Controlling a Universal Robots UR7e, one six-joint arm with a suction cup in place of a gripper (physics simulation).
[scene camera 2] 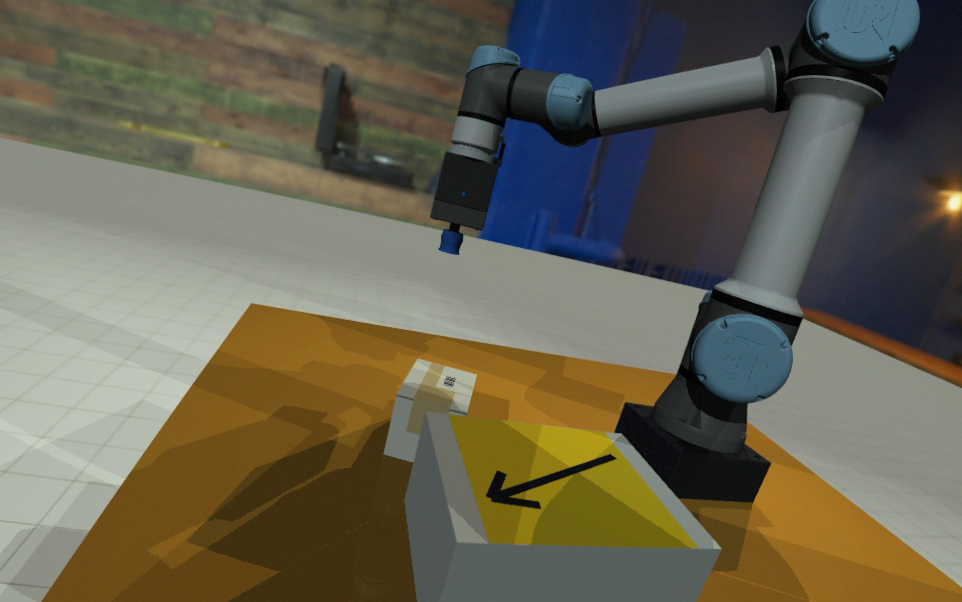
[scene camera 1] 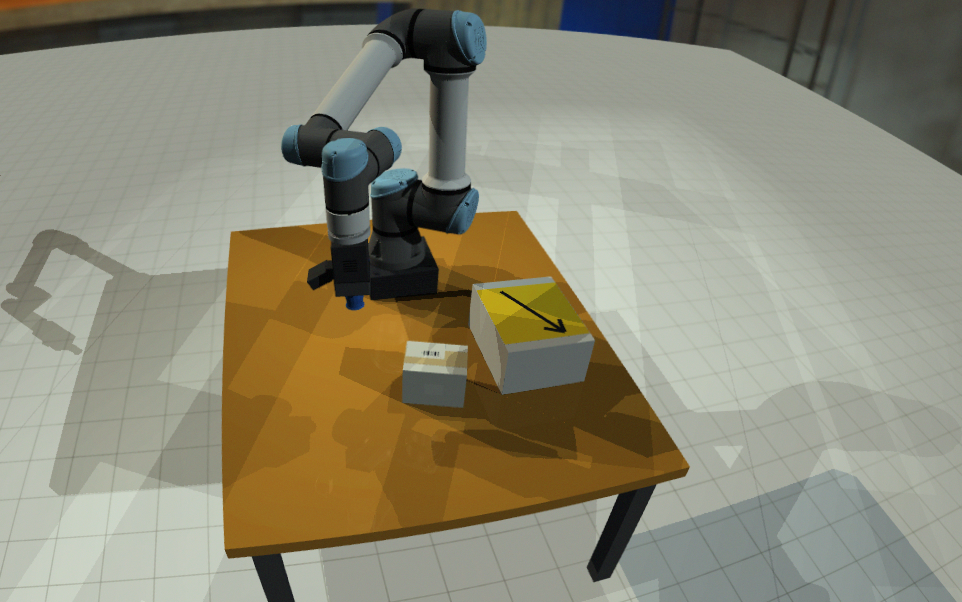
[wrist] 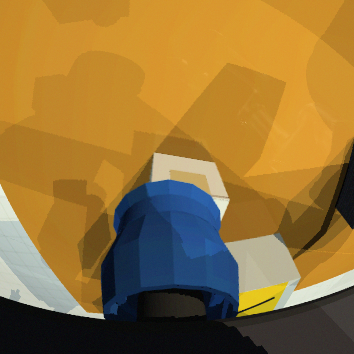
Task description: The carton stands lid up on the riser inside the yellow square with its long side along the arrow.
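The white carton [scene camera 1: 434, 386] [scene camera 2: 402, 425] stands on the table beside the riser [scene camera 1: 546, 365] [scene camera 2: 567, 575] [wrist: 260, 260], apart from it. Its top has a tan tape strip and a barcode label; tape also runs down one end. Its long side lies at an angle to the black arrow [scene camera 1: 533, 311] [scene camera 2: 553, 478] on the yellow square [scene camera 1: 517, 326] [scene camera 2: 581, 518]. In the wrist view the cup partly hides the carton [wrist: 182, 165]. My blue suction cup [scene camera 1: 354, 303] [scene camera 2: 449, 242] [wrist: 167, 200] is open, holds nothing and hangs high above the table, apart from the carton.
The wooden table [scene camera 1: 319, 496] [scene camera 2: 234, 376] [wrist: 175, 75] bears carton, riser and arm. The dark arm base [scene camera 1: 404, 278] [scene camera 2: 716, 472] stands behind the riser and carton in scene camera 1. The riser is a tall obstacle at the carton's side. Shadows cross the table.
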